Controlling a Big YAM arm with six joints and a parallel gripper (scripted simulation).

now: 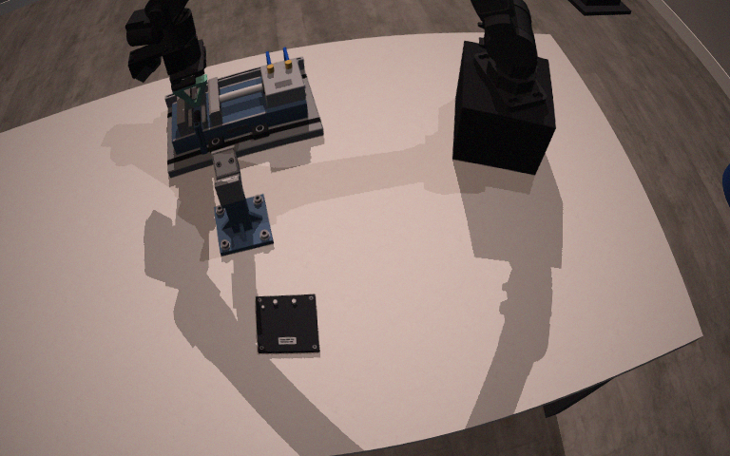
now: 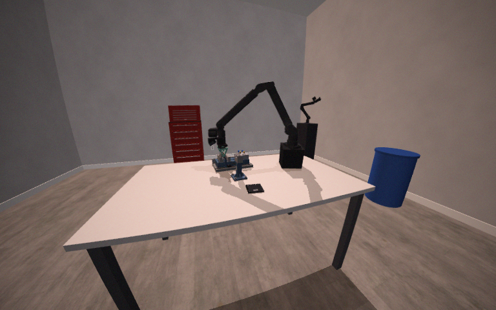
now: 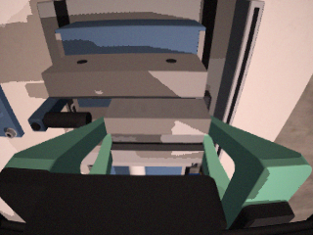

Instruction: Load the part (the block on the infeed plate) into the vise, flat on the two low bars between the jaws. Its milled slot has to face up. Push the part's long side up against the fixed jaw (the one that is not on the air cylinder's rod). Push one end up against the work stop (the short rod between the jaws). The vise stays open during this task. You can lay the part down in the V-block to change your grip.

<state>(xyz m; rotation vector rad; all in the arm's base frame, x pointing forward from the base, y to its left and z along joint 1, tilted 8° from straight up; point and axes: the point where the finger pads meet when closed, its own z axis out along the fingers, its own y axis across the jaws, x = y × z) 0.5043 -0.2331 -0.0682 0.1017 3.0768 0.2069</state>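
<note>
Now: hand 1 cm below the part. The rest, counted from my hand: fixed jaw: 3 cm ahead, 2 cm to the left, 2 cm below; then moving jaw: 3 cm behind, 2 cm to the left, 2 cm below; then dark short rod: 7 cm to the left, 1 cm below.
</note>
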